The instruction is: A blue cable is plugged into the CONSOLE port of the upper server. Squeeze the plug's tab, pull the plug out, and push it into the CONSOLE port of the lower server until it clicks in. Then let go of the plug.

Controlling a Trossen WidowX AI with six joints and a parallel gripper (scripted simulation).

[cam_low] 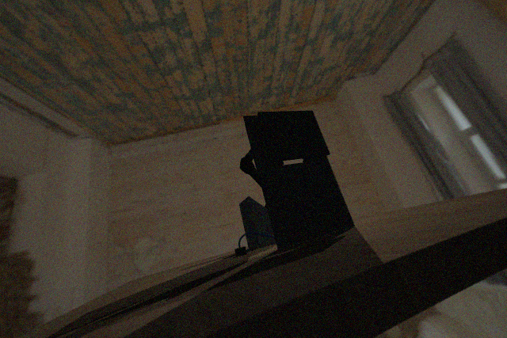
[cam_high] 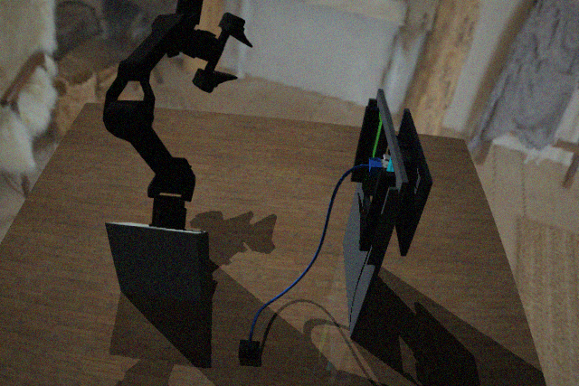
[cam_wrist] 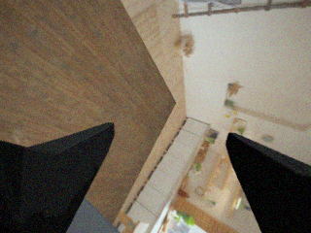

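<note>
Right now the blue cable's plug is 380 mm to the right of my gripper tip, 320 mm ahead of it and 40 mm above it. The rest, counted from my gripper tip: black anchor block 560 mm to the right, 330 mm below, 110 mm ahead.
</note>
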